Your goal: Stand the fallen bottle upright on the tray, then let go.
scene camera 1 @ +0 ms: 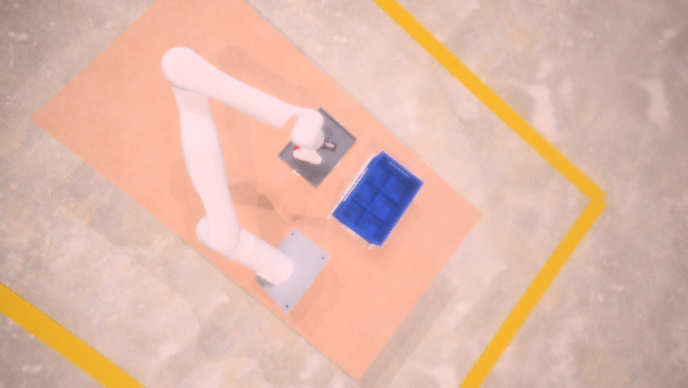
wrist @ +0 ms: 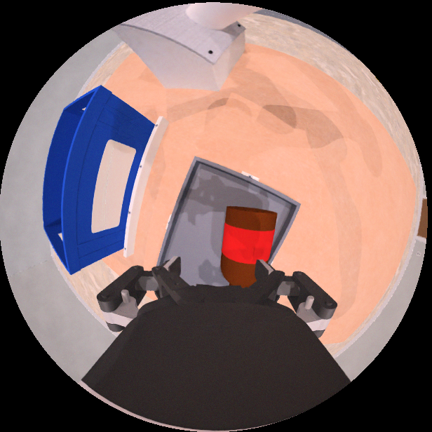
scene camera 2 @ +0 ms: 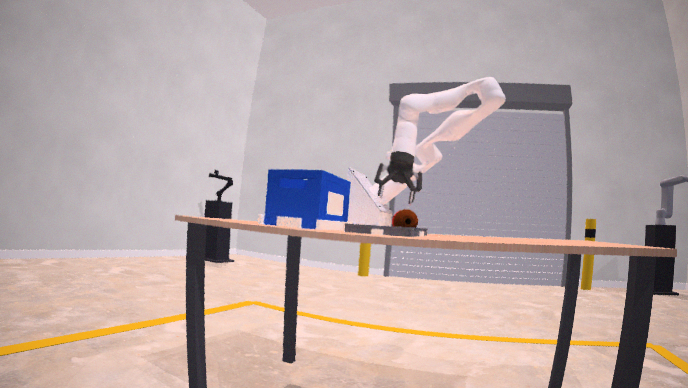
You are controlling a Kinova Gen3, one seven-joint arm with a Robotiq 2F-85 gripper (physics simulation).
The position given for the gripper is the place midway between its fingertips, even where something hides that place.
In view: the gripper (scene camera 2: 395, 200) and a brown bottle (wrist: 248, 233).
The gripper is seen too in the wrist view (wrist: 217, 266).
